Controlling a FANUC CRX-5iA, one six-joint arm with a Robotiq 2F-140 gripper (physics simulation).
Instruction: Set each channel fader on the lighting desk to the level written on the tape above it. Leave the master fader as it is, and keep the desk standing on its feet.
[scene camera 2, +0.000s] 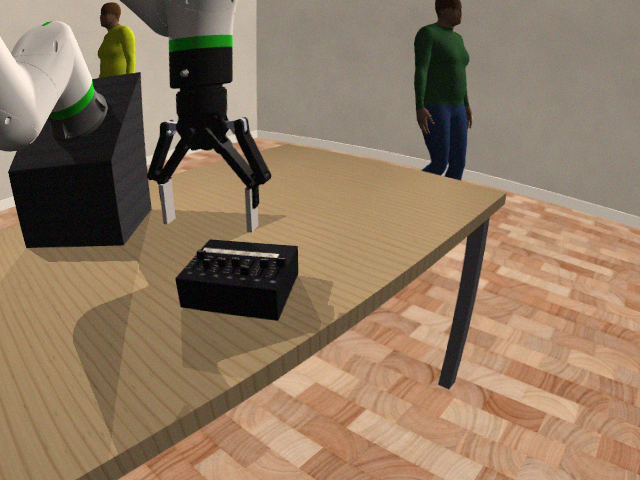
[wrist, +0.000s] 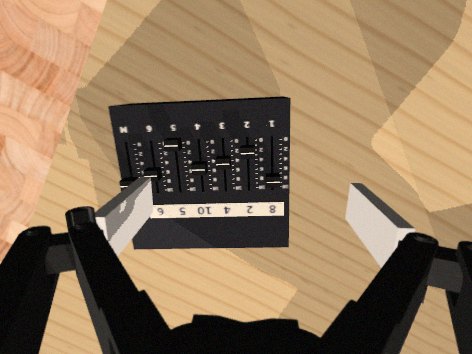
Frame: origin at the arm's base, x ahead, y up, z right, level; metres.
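Seen in the pictures: gripper, between the fingertips: (scene camera 2: 208, 224) (wrist: 248, 197); arm's base, origin of its link: (scene camera 2: 79, 118).
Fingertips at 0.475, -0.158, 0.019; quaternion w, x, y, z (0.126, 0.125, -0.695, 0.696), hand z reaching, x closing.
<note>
Pixels of each thing's top centre, then the offset from my fingertips to it, as dx, dy, dz. Level surfaces: height alone.
- black lighting desk, centre of its top: (wrist: 202, 186) (scene camera 2: 237, 253) +0.036, -0.049, -0.024
- Fader 1, centre of its top: (wrist: 273, 182) (scene camera 2: 201, 251) -0.022, -0.049, +0.004
- fader 2, centre of its top: (wrist: 247, 153) (scene camera 2: 206, 259) +0.009, -0.049, +0.019
- fader 3, centre of its top: (wrist: 222, 164) (scene camera 2: 221, 258) +0.026, -0.049, +0.002
- fader 4, centre of its top: (wrist: 198, 170) (scene camera 2: 235, 258) +0.044, -0.049, -0.011
- fader 5, centre of its top: (wrist: 171, 145) (scene camera 2: 244, 266) +0.073, -0.049, +0.001
- fader 6, centre of its top: (wrist: 150, 176) (scene camera 2: 264, 259) +0.082, -0.049, -0.033
- tape, centre of its top: (wrist: 215, 210) (scene camera 2: 239, 252) +0.015, -0.062, -0.047
- master fader, centre of its top: (wrist: 126, 186) (scene camera 2: 280, 258) +0.100, -0.049, -0.050
- wooden table, height of its surface: dy -0.118
The black lighting desk (scene camera 2: 230, 298) (wrist: 210, 232) sits upright on the table. In the wrist view its scales run from 0 at top to 10 below. Fader 1 (wrist: 273, 180) is near 8, fader 2 (wrist: 247, 151) near 2, fader 3 (wrist: 223, 163) between 4 and 5, fader 4 (wrist: 199, 168) between 5 and 6, fader 5 (wrist: 172, 144) near 0, fader 6 (wrist: 151, 174) about 6. The tape (wrist: 217, 210) reads 8, 2, 4, 10, 5 for channels 1–5; channel 6's figure is 6 or 9. The master fader (wrist: 127, 183) is partly hidden. My gripper (scene camera 2: 209, 226) (wrist: 248, 197) is open above the desk.
The wooden table (scene camera 2: 351, 191) has its near edge beyond the desk's front. The black robot pedestal (scene camera 2: 67, 206) stands on it at the left. One person in green (scene camera 2: 442, 67) and one in yellow (scene camera 2: 117, 51) stand in the background.
</note>
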